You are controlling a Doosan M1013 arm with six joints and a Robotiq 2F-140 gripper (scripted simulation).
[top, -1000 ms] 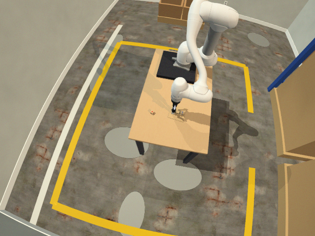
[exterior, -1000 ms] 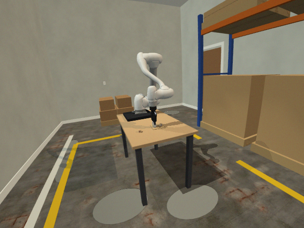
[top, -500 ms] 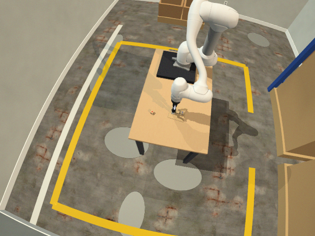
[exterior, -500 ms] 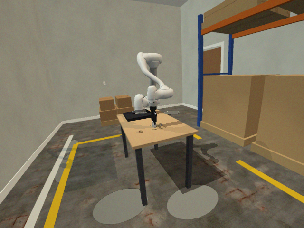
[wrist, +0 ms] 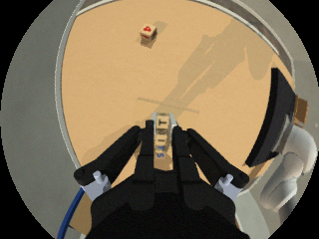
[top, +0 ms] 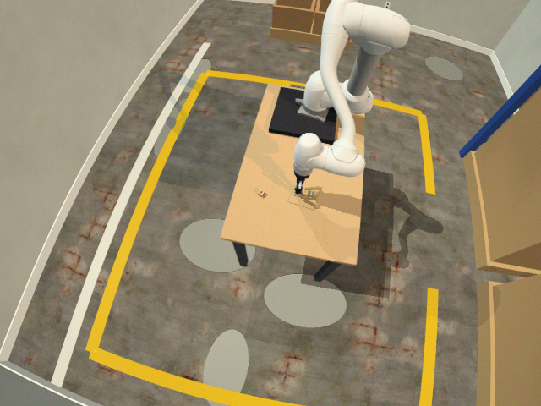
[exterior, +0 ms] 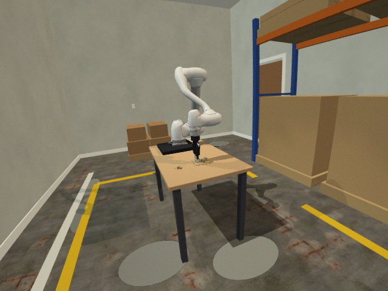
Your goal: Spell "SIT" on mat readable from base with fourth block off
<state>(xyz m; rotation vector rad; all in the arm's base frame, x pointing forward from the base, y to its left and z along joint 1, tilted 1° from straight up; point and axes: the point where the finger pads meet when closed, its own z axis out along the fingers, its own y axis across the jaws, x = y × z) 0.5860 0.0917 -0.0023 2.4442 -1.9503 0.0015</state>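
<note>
Right now my hand is 20 mm above the tan block. The rest, counted from my hand: tan mat (40 mm to the left, 40 mm below, 10 mm behind).
</note>
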